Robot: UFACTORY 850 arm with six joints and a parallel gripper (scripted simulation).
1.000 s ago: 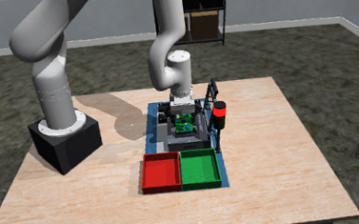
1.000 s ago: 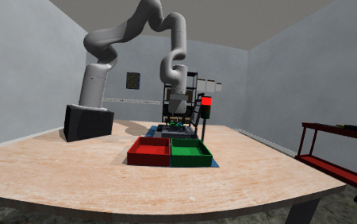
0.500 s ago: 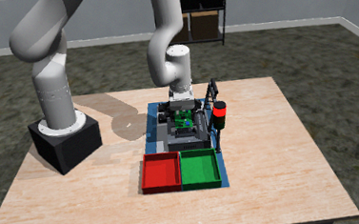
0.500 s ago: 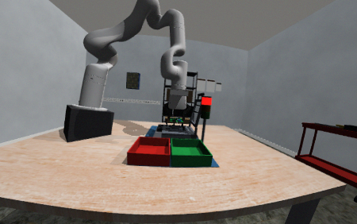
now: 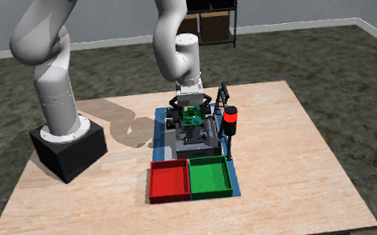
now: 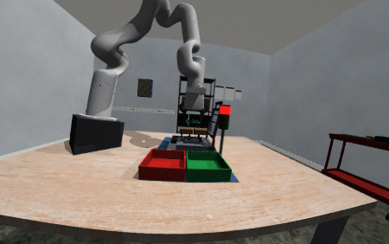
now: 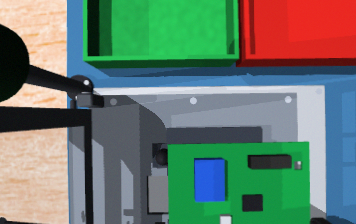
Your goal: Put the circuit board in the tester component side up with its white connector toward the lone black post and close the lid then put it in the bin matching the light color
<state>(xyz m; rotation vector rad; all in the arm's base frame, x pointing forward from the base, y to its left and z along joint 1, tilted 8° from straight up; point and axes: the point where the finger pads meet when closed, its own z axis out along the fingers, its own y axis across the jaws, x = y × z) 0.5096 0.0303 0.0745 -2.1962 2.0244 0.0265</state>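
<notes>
Now: the red bin 90 mm behind my hand, 210 mm to the right of it and 160 mm below it. Round my hand: dark nest (10 mm ahead, 10 mm to the left, 100 mm below); clear lid (120 mm ahead, 10 mm to the left, 10 mm above); green circuit board (10 mm below).
</notes>
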